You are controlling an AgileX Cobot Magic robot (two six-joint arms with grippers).
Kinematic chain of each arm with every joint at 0, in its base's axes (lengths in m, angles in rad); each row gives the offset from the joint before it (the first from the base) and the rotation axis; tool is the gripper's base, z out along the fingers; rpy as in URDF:
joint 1: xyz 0 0 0.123 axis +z
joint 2: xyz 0 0 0 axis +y
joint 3: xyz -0.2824 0 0.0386 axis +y
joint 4: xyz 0.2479 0 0.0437 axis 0.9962 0 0.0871
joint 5: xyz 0 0 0 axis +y
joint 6: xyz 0.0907 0 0.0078 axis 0.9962 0 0.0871
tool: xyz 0 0 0 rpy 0 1.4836 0
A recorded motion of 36 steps. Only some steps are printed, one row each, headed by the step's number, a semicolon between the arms.
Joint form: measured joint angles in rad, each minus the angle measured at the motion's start. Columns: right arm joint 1, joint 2, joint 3, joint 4, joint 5, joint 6; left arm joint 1, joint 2, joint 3, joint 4, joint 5, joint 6.
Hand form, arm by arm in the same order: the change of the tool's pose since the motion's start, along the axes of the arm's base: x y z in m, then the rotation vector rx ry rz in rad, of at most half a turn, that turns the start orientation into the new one. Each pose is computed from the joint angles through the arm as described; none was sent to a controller.
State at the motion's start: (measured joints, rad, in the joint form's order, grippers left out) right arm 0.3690 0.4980 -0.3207 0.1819 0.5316 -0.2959; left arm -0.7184 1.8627 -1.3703 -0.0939 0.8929 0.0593
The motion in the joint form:
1: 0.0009 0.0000 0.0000 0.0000 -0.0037 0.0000; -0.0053 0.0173 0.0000 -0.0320 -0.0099 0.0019
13: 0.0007 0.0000 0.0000 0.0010 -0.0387 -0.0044; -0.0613 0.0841 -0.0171 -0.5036 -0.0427 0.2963
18: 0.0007 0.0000 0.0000 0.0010 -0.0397 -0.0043; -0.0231 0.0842 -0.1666 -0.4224 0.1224 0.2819
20: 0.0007 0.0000 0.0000 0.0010 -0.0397 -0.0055; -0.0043 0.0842 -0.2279 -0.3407 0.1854 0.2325
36: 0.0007 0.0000 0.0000 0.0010 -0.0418 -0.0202; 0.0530 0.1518 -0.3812 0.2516 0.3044 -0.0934
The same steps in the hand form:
1: 0.0002 0.0001 0.0003 0.0013 -0.0034 0.0002; -0.0009 -0.0048 -0.0062 -0.0165 0.0242 0.0067
13: 0.0020 0.0003 0.0029 0.0108 -0.0370 -0.0039; -0.0253 -0.0527 -0.0170 -0.3026 0.2120 -0.1092
18: 0.0021 0.0003 0.0029 0.0112 -0.0379 -0.0042; -0.0077 -0.0477 0.0175 -0.2700 0.1952 -0.1711
20: 0.0021 0.0003 0.0029 0.0104 -0.0384 -0.0035; 0.0022 -0.0403 0.0302 -0.2168 0.1706 -0.1583
36: 0.0022 0.0003 0.0031 0.0002 -0.0459 0.0043; 0.0593 0.0046 0.0347 0.2157 -0.0833 0.0818

